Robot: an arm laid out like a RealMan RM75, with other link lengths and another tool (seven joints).
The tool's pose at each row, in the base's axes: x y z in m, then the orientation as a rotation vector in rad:
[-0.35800 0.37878 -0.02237 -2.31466 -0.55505 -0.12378]
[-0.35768 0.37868 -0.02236 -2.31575 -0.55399 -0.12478]
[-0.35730 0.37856 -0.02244 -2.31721 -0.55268 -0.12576]
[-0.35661 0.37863 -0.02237 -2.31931 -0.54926 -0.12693]
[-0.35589 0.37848 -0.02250 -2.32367 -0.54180 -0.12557]
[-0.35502 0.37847 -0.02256 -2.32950 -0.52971 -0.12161]
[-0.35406 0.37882 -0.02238 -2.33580 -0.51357 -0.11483]
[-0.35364 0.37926 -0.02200 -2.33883 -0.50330 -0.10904]
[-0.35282 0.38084 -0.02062 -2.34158 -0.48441 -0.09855]
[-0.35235 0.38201 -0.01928 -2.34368 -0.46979 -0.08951]
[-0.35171 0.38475 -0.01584 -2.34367 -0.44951 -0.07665]
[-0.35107 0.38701 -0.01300 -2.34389 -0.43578 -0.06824]
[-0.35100 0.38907 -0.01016 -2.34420 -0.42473 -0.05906]
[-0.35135 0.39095 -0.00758 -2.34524 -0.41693 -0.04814]
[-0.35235 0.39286 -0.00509 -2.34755 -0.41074 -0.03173]
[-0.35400 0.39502 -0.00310 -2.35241 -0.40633 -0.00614]
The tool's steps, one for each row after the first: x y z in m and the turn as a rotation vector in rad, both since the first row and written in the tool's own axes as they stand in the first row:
[0.00026 0.00019 -0.00010 -0.00112 0.00082 0.00061]
[0.00054 0.00048 -0.00015 -0.00256 0.00164 0.00145]
[0.00120 0.00069 -0.00020 -0.00440 0.00315 0.00382]
[0.00176 0.00117 -0.00027 -0.00741 0.00377 0.01009]
[0.00253 0.00159 -0.00029 -0.01078 0.00380 0.02059]
[0.00356 0.00166 -0.00025 -0.01364 0.00306 0.03484]
[0.00419 0.00131 -0.00025 -0.01427 0.00176 0.04420]
[0.00583 -0.00023 -0.00022 -0.01286 0.00001 0.06102]
[0.00700 -0.00163 -0.00042 -0.01165 -0.00200 0.07431]
[0.00940 -0.00532 -0.00106 -0.00724 -0.00447 0.09251]
[0.01148 -0.00831 -0.00160 -0.00461 -0.00601 0.10479]
[0.01298 -0.01142 -0.00224 -0.00223 -0.00898 0.11539]
[0.01397 -0.01443 -0.00278 -0.00057 -0.01435 0.12426]
[0.01436 -0.01768 -0.00319 0.00066 -0.02435 0.13370]
[0.01413 -0.02103 -0.00301 0.00076 -0.04188 0.14477]

